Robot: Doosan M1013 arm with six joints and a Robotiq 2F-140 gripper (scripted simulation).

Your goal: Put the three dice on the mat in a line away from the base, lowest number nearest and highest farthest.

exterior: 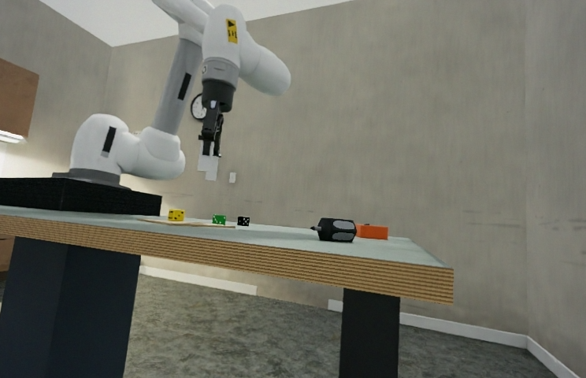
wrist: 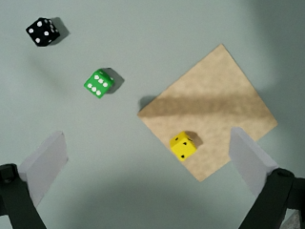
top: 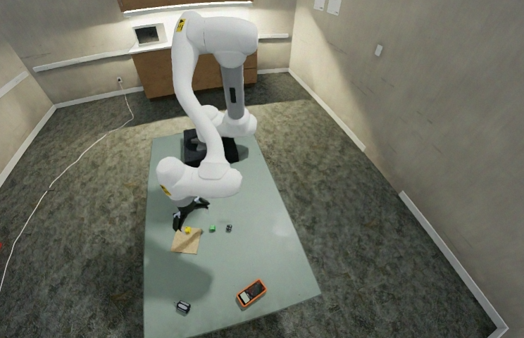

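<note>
Right now my hand is 16 cm to the right of the black die and 11 cm above it. From my hand the other things lie so: yellow die (1 cm behind, 7 cm to the right, 11 cm below); then green die (1 cm behind, 7 cm to the left, 11 cm below); then tan mat (4 cm ahead, 8 cm to the right, 12 cm below).
</note>
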